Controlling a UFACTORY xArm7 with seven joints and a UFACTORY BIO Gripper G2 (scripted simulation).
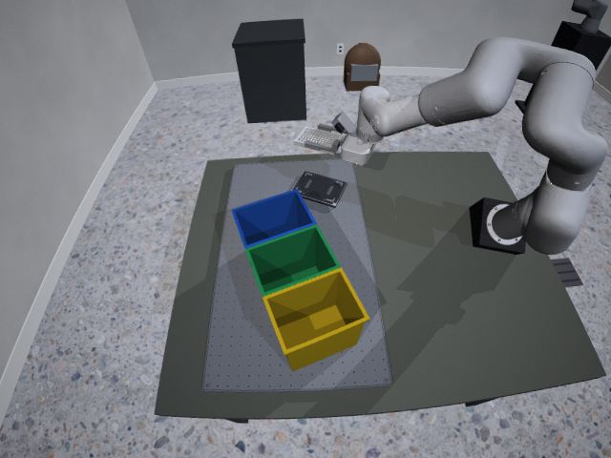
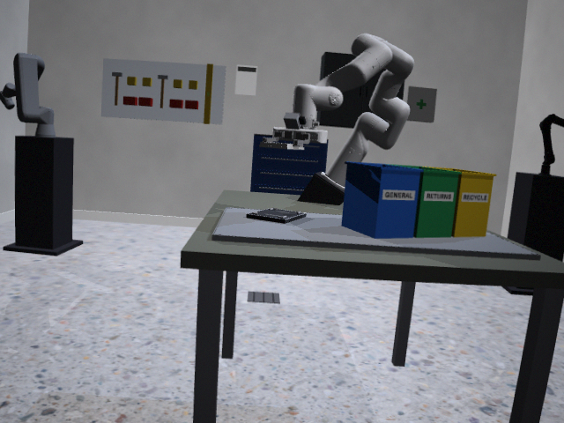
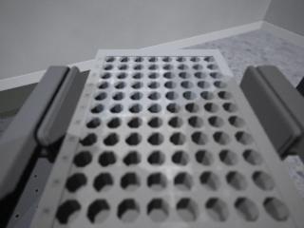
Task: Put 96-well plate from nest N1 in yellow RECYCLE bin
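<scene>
My gripper is now 510 mm to the right of the yellow recycle bin, 130 mm above it and 10 mm past it. The rest, counted from my hand: black plate nest N1 (210 mm below); blue general bin (280 mm to the left, 130 mm below, 100 mm ahead); white 96-well plate (10 mm below).
</scene>
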